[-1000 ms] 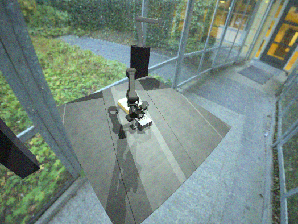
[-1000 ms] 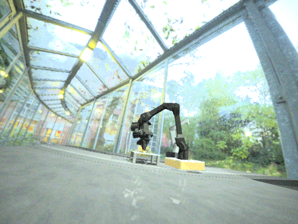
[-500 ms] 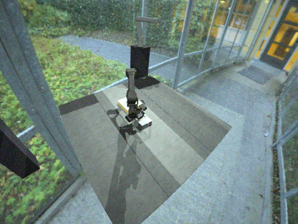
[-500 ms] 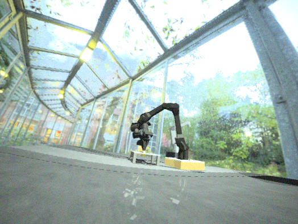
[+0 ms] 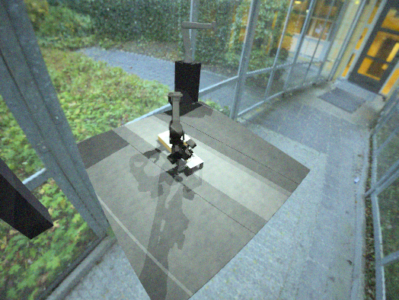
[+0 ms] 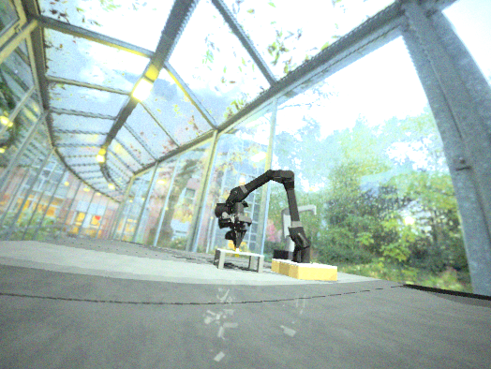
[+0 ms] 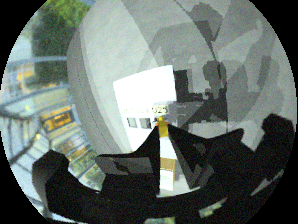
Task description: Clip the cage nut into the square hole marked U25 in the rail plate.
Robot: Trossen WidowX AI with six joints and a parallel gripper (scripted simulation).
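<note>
My gripper tip is now 1 cm above the yellow cage nut. From my gripper tip the other things lie so: label strip (3 cm ahead, 3 cm to the left, 1 cm below).
</note>
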